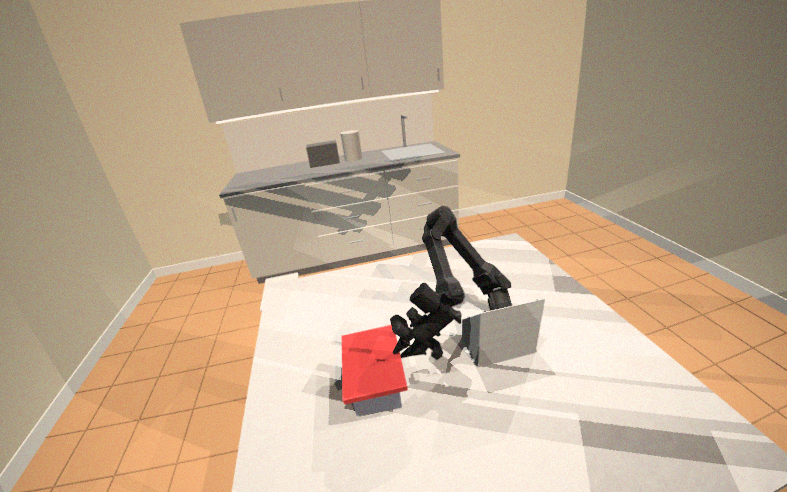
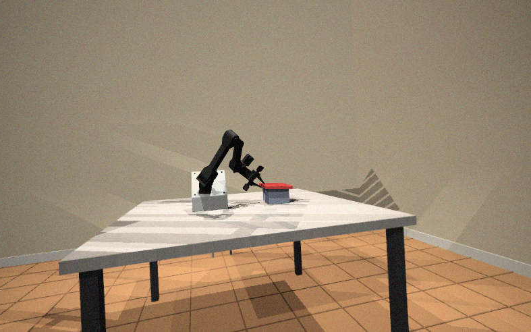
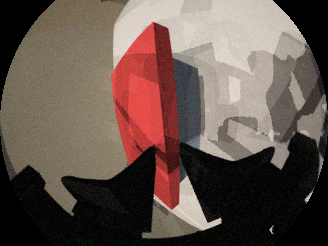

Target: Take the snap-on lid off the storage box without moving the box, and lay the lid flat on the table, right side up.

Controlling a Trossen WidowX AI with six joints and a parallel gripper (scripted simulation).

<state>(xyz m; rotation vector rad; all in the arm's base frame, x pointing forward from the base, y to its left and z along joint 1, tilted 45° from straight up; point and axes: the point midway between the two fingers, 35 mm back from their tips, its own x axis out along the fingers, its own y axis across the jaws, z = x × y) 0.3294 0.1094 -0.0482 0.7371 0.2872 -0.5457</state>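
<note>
The red lid is 8 cm ahead of my gripper tip. Round my gripper tip: storage box (8 cm ahead, 5 cm below, 1 cm to the left).
</note>
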